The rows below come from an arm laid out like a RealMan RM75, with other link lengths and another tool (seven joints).
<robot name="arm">
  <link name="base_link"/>
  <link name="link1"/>
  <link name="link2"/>
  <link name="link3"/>
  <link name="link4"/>
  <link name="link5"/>
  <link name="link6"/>
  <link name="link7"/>
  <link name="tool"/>
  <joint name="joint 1" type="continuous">
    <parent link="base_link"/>
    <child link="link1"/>
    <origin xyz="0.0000 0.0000 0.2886" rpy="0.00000 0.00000 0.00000"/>
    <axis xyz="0 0 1"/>
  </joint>
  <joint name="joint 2" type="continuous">
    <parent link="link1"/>
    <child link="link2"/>
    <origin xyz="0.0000 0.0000 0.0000" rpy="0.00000 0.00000 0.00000"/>
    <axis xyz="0 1 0"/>
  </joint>
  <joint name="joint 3" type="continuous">
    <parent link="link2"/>
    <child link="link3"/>
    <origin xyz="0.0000 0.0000 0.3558" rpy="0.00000 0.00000 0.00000"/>
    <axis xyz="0 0 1"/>
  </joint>
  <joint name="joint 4" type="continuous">
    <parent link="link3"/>
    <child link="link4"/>
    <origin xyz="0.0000 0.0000 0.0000" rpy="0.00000 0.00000 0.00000"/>
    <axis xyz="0 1 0"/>
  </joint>
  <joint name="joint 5" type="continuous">
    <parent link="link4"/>
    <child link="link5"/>
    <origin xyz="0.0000 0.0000 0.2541" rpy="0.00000 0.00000 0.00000"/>
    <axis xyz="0 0 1"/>
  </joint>
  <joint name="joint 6" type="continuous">
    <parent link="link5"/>
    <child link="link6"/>
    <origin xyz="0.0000 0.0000 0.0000" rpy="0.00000 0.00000 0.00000"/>
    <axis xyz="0 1 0"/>
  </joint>
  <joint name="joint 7" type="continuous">
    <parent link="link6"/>
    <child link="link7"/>
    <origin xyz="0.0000 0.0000 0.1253" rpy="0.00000 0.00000 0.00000"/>
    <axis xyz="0 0 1"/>
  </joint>
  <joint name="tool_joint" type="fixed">
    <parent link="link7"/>
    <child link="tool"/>
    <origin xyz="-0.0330 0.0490 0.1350" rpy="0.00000 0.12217 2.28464"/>
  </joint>
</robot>
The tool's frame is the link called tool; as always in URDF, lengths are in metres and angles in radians. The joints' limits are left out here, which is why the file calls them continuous.
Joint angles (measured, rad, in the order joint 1, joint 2, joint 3, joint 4, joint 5, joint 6, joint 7), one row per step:
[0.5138, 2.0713, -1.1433, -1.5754, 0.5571, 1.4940, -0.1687]
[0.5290, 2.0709, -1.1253, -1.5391, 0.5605, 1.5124, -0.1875]
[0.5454, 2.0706, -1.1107, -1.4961, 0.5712, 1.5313, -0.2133]
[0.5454, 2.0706, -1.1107, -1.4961, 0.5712, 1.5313, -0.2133]
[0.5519, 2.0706, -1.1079, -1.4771, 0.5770, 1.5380, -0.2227]
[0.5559, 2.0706, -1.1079, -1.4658, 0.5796, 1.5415, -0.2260]
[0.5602, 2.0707, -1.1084, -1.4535, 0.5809, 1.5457, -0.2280]
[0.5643, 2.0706, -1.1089, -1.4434, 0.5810, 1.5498, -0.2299]
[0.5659, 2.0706, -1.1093, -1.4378, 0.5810, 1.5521, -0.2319]
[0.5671, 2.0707, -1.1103, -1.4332, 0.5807, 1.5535, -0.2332]
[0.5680, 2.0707, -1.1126, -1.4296, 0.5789, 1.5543, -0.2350]
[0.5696, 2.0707, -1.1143, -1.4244, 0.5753, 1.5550, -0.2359]
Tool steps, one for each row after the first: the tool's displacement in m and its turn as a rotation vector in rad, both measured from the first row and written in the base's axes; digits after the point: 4 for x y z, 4 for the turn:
[0.0049, -0.0009, -0.0053, -0.0309, 0.0048, -0.0136]
[0.0080, -0.0035, -0.0138, -0.0734, 0.0136, -0.0205]
[0.0080, -0.0035, -0.0138, -0.0734, 0.0136, -0.0205]
[0.0087, -0.0050, -0.0183, -0.0931, 0.0184, -0.0228]
[0.0091, -0.0059, -0.0213, -0.1047, 0.0209, -0.0253]
[0.0099, -0.0069, -0.0247, -0.1172, 0.0227, -0.0299]
[0.0105, -0.0078, -0.0274, -0.1280, 0.0230, -0.0334]
[0.0112, -0.0085, -0.0290, -0.1344, 0.0227, -0.0352]
[0.0117, -0.0091, -0.0304, -0.1396, 0.0221, -0.0368]
[0.0125, -0.0096, -0.0318, -0.1443, 0.0190, -0.0372]
[0.0138, -0.0099, -0.0333, -0.1489, 0.0153, -0.0398]

